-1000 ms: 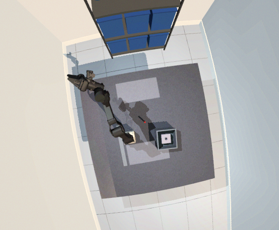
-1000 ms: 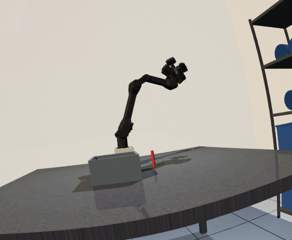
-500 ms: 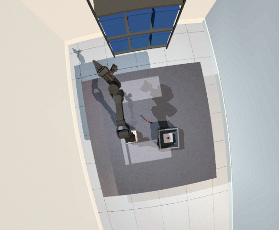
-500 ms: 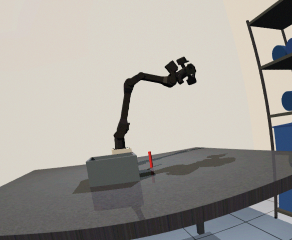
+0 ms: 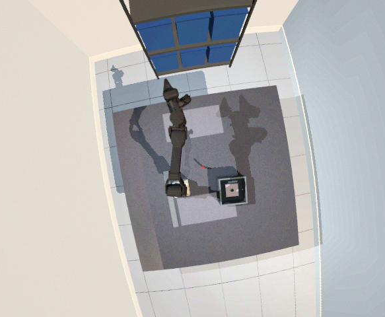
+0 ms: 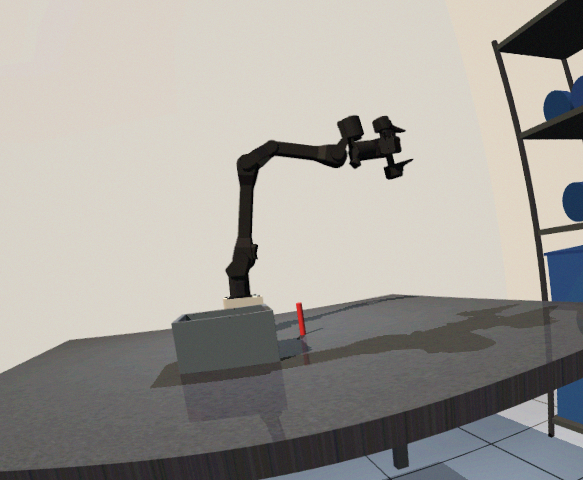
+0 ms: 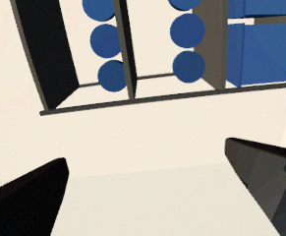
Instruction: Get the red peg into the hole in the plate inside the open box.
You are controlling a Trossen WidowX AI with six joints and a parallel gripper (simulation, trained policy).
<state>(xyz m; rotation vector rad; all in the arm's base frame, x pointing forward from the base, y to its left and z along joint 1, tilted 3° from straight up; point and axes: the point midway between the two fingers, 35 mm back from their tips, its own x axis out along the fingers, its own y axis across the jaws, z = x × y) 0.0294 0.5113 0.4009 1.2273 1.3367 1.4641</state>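
Now: the red peg 14 cm ahead of my gripper tip, 43 cm to the right of it and 45 cm below it. From my gripper tip the other things lie so: plate (33 cm ahead, 61 cm to the right, 44 cm below); then grey box (33 cm ahead, 61 cm to the right, 46 cm below).
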